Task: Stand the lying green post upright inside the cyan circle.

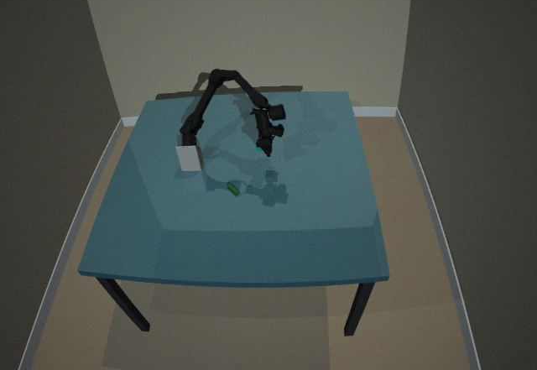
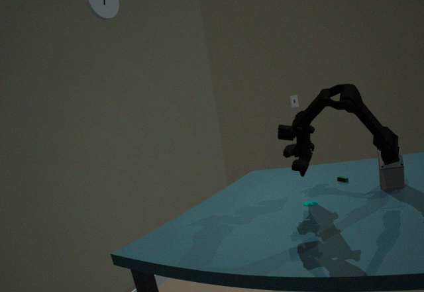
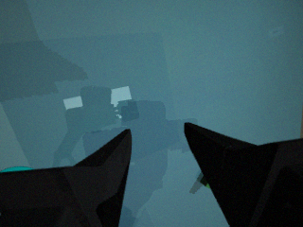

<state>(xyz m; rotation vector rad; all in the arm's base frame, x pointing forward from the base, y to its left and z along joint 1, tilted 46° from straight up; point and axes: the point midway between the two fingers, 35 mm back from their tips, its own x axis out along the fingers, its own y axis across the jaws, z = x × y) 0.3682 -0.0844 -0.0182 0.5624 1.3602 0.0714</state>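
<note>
My gripper tip is 18 cm past the green post, 11 cm to the left of it and 8 cm above it. Also, from my gripper tip: cyan circle (17 cm to the left, 9 cm below, 3 cm behind).
</note>
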